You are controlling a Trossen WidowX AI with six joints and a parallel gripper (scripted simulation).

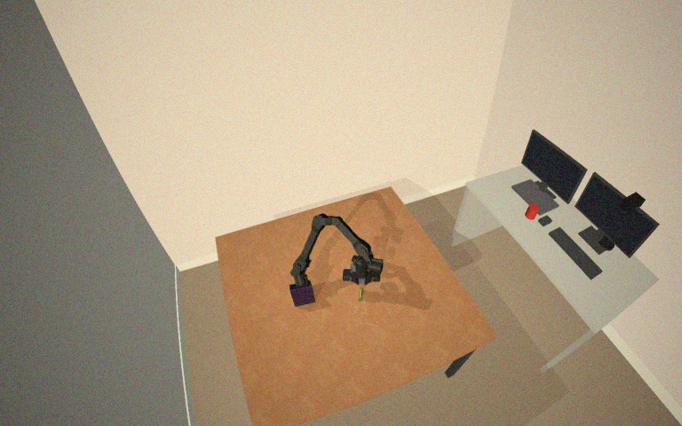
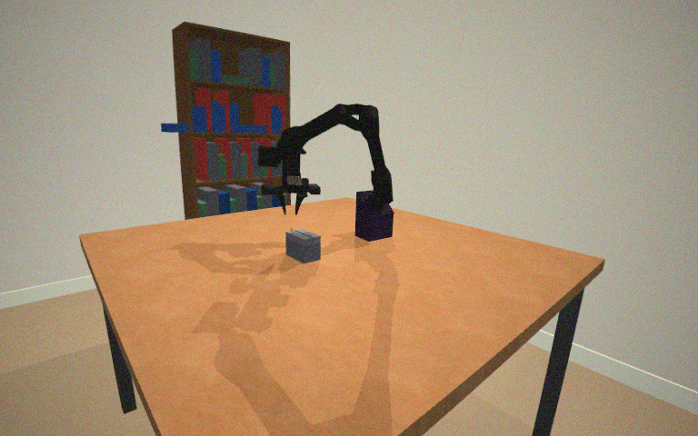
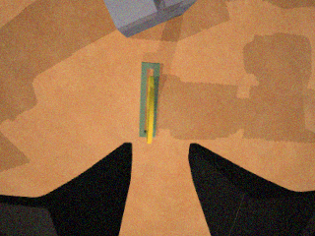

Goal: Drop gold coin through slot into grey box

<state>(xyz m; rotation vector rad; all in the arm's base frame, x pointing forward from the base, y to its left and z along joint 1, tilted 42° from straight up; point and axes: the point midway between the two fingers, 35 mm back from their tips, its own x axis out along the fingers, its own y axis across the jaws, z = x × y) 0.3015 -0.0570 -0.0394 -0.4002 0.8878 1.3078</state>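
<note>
Right now the gold coin is 7 cm below my gripper tip.
</note>
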